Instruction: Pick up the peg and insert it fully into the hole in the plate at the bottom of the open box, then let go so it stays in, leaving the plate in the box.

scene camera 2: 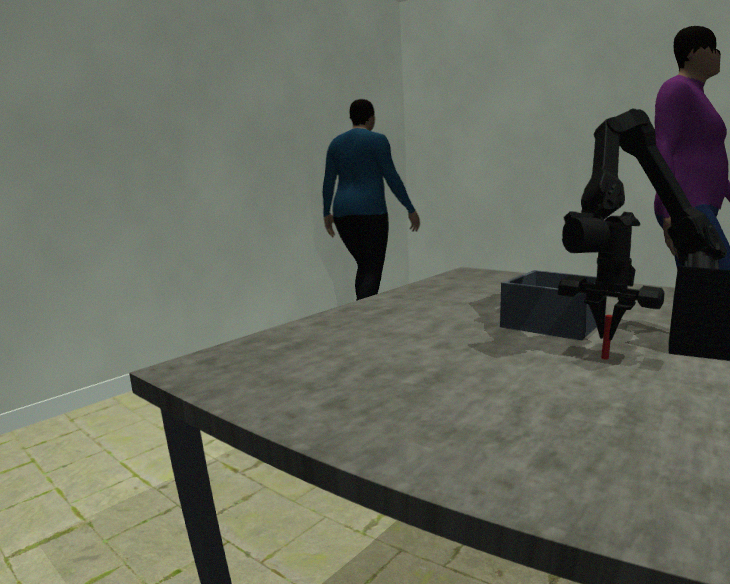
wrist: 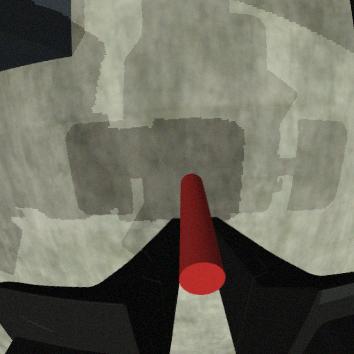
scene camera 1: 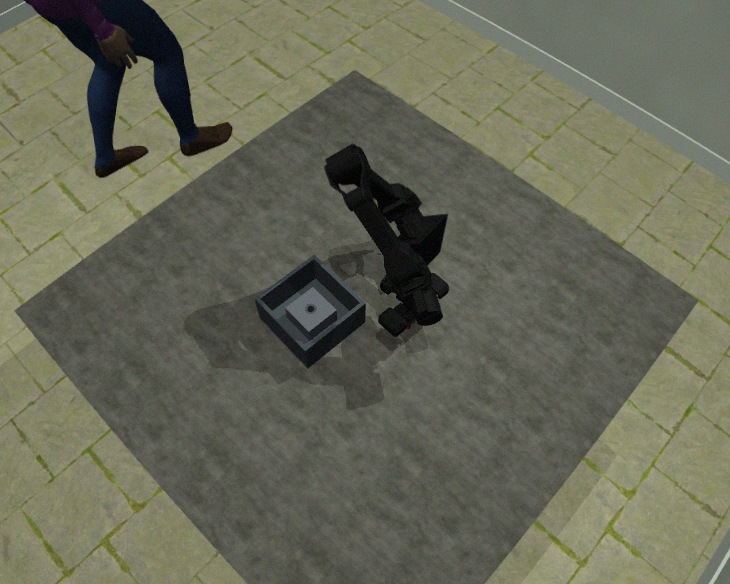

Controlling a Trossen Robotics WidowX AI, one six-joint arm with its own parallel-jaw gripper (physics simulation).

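Frame: origin at the arm's base, x ahead, y left, z up, level; centimetres.
Where they show: gripper, between the fingertips: (scene camera 2: 606, 339) (wrist: 194, 225) (scene camera 1: 411, 321); arm's base, origin of its link: (scene camera 2: 701, 285) (scene camera 1: 416, 231).
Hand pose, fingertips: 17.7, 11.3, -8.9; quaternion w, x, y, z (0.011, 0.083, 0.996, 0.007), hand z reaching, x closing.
Things, the pixels of their top centre, and the offset from my fingertips, as dx, dy, dz. "spot": a spot on its surface instead. Level surfaces: height alone.
- red peg, centre of its top: (wrist: 200, 279) (scene camera 2: 609, 315) (scene camera 1: 410, 311) -0.1, -0.7, +4.2
- open dark blue-grey box, centre of its top: (scene camera 2: 557, 280) (scene camera 1: 309, 300) +13.0, -21.1, +5.9
- light grey square plate, centre of its top: (scene camera 1: 310, 308) +13.0, -21.1, +2.2
- round dark hole, a spot on its surface: (scene camera 1: 310, 308) spot: +12.5, -21.8, +0.6
- grey table, height of its surface: dz -3.9
The red peg (scene camera 1: 408, 327) (scene camera 2: 605, 349) (wrist: 197, 235) stands upright on the table, and a small part of it shows under the arm in scene camera 1. My gripper (scene camera 2: 607, 335) (wrist: 194, 225) points down and is shut on the peg, one finger on each side. The fingertips are hidden in scene camera 1. The open dark blue-grey box (scene camera 1: 336, 338) (scene camera 2: 535, 310) (wrist: 30, 37) stands beside the gripper. The light grey square plate (scene camera 1: 302, 316) lies at the bottom of the box, with a round dark hole (scene camera 1: 310, 308) at its middle. The peg is outside the box.
The black arm (scene camera 1: 377, 226) (scene camera 2: 660, 173) reaches over the grey table (scene camera 1: 438, 450) (scene camera 2: 365, 414). The box walls rise around the plate. A person in purple (scene camera 2: 687, 140) stands beyond the table, and a person in blue (scene camera 2: 359, 170) is farther back by the wall.
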